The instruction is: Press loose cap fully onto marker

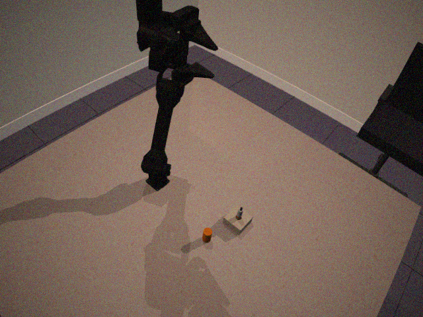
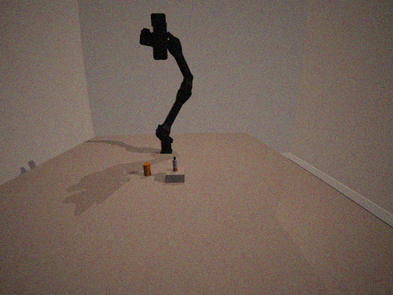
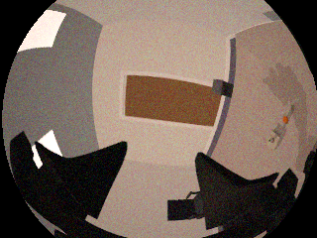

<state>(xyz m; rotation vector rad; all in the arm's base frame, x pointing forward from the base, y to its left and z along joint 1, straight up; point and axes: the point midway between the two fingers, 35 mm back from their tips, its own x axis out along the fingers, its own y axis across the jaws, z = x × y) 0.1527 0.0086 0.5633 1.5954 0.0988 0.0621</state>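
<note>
Right now the orange cap is 90 mm ahead of my gripper tip, 60 mm to the right of it and 540 mm below it. Round my gripper tip: holder block: 130 mm ahead, 60 mm to the left, 550 mm below.
</note>
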